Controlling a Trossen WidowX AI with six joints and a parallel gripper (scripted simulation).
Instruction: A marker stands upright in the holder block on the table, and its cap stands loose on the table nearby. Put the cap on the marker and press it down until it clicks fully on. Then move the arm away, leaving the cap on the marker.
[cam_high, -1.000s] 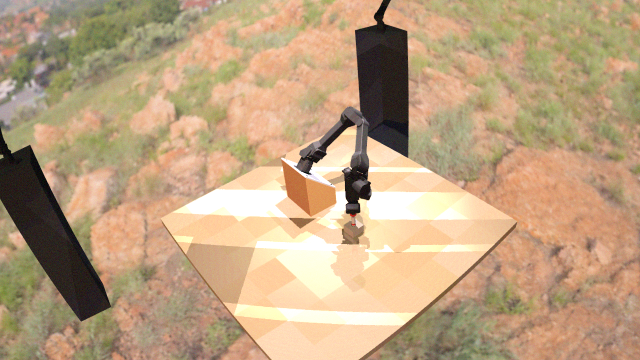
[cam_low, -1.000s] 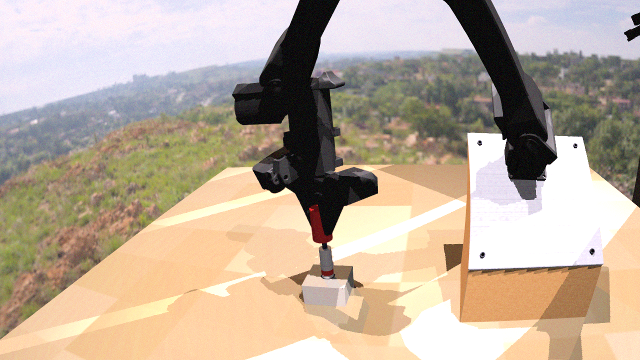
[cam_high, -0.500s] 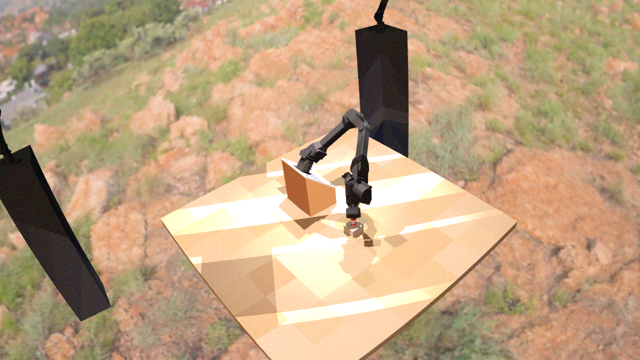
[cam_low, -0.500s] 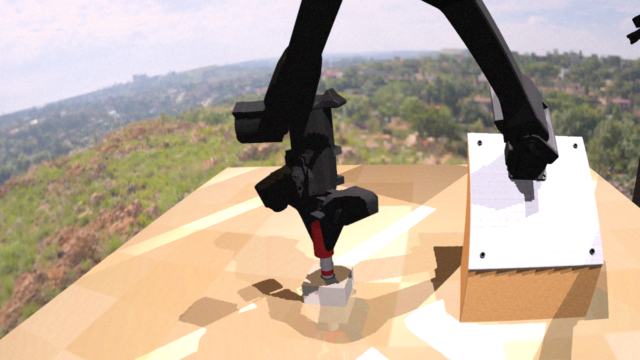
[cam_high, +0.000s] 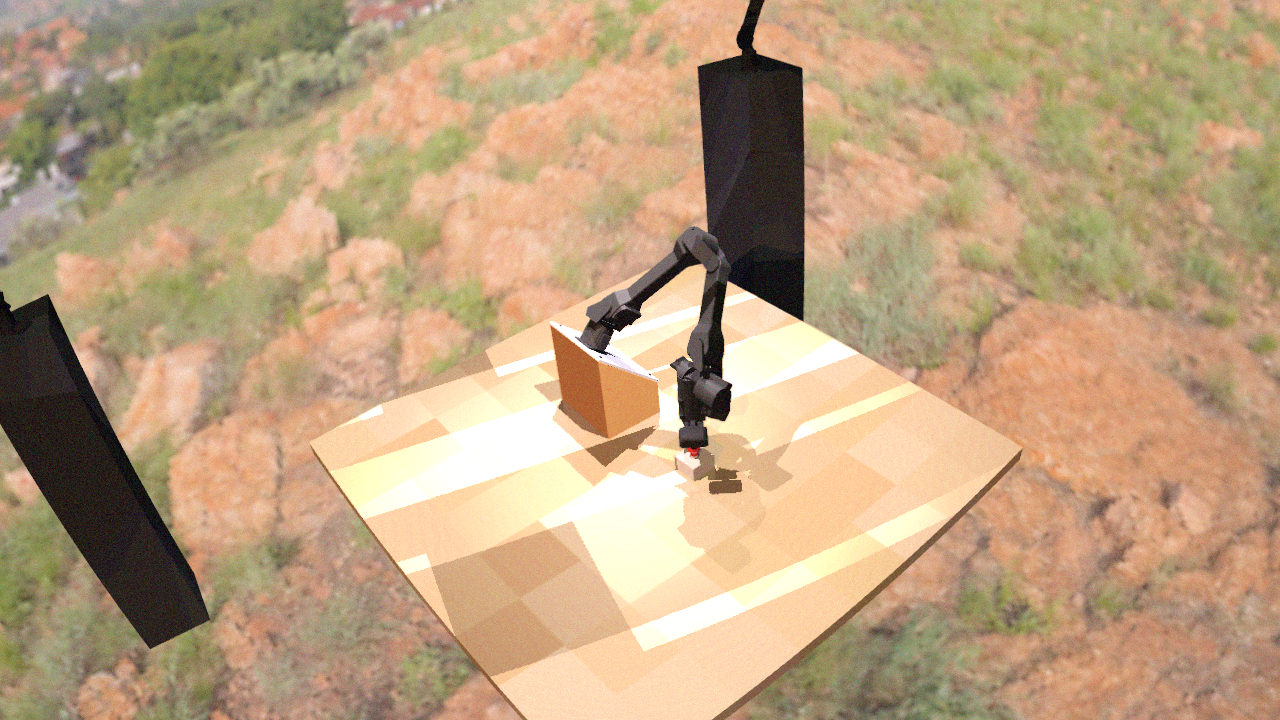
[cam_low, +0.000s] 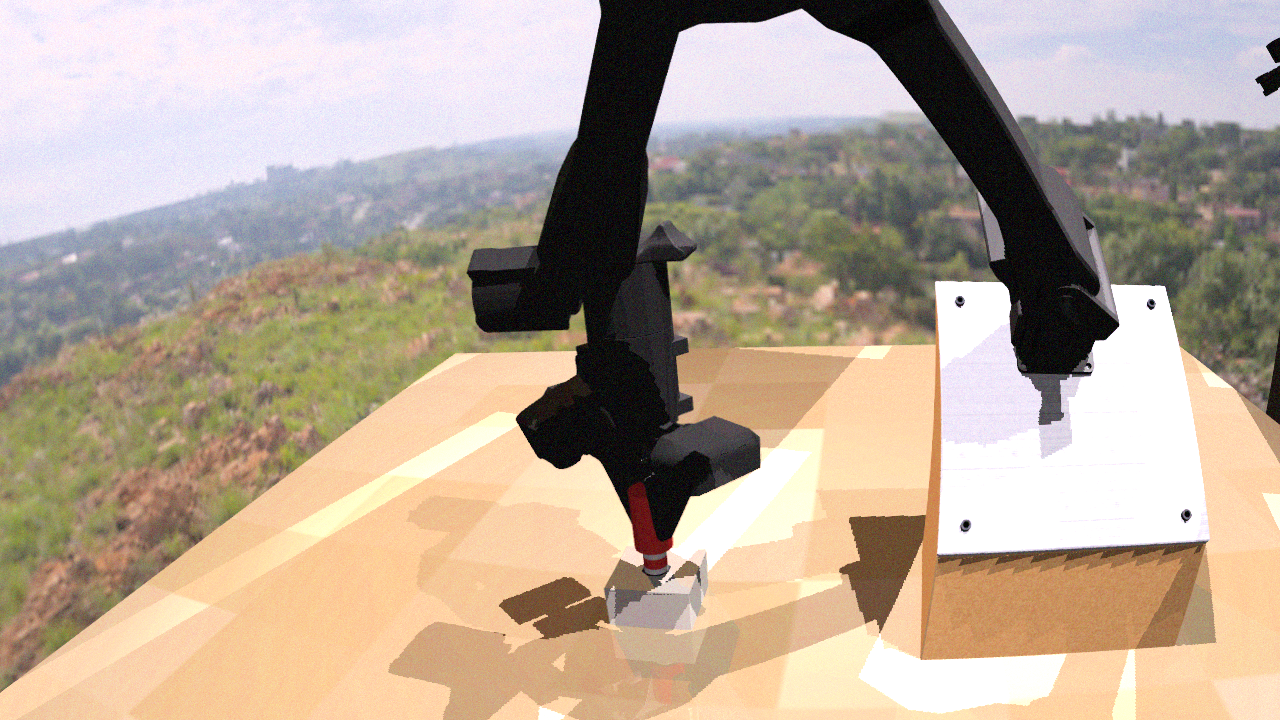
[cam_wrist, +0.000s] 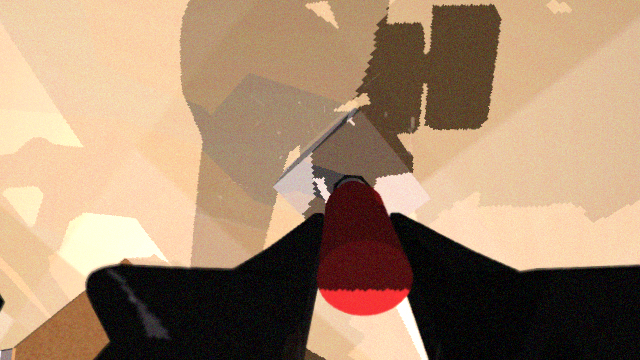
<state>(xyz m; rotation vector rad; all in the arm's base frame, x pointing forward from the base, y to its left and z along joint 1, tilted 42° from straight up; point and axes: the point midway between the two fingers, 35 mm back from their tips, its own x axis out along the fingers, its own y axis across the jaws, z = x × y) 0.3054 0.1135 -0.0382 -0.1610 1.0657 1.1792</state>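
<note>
Right now the red marker cap is 10 mm above my gripper tip.
</note>
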